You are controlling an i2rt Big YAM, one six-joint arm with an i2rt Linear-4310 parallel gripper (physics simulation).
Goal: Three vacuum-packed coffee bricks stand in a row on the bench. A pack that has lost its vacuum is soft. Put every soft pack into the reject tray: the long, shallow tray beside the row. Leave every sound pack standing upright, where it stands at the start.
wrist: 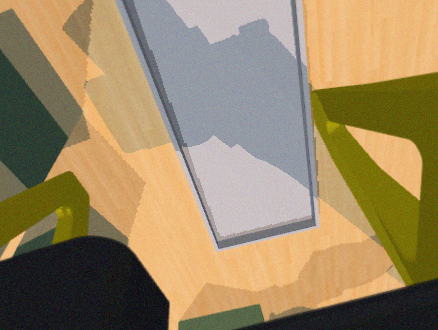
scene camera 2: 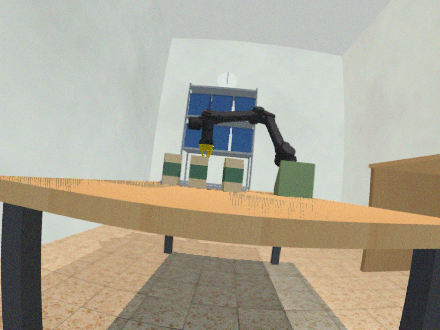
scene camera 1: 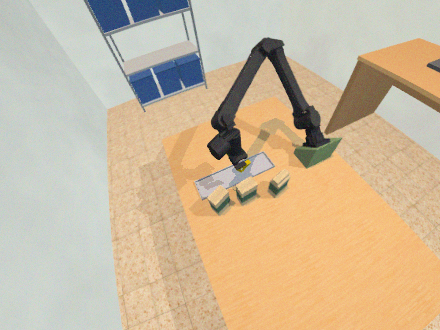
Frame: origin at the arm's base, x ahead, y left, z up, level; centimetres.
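Seen in the pictures: gripper, fingertip midpoint: [wrist: 192,147] [scene camera 1: 236,163]; arm's base at its link origin: [scene camera 2: 291,174] [scene camera 1: 316,144].
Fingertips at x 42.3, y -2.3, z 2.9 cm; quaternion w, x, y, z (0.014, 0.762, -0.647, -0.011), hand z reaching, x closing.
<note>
Offsets run from my fingertips to a thing's middle.
Three beige coffee packs with dark green bands stand upright in a row: the left pack @[dy +11.9, dx +12.7, dz -6.0 cm] [scene camera 1: 219,201] [scene camera 2: 172,169], the middle pack @[dy +12.0, dx +0.0, dz -6.0 cm] [scene camera 1: 247,191] [scene camera 2: 198,171] [wrist: 25,110] and the right pack @[dy +13.6, dx -15.3, dz -6.0 cm] [scene camera 1: 279,183] [scene camera 2: 233,175]. The long, shallow reject tray @[dy -2.4, dx +0.4, dz -13.9 cm] [scene camera 1: 262,161] [wrist: 250,200] lies beside the row; no pack shows in its visible part. My gripper [scene camera 1: 243,166] [scene camera 2: 206,154] [wrist: 192,147] is open and empty, above the tray behind the middle pack. In the wrist view the left finger partly hides a pack at lower left. Softness cannot be told by look.
A green block [scene camera 1: 318,152] [scene camera 2: 296,179] [wrist: 222,317] stands at the arm's base, right of the row. A shelf unit with blue bins [scene camera 1: 180,73] [scene camera 2: 200,104] is behind the bench. Another wooden desk [scene camera 1: 415,62] [scene camera 2: 402,175] stands at the right.
</note>
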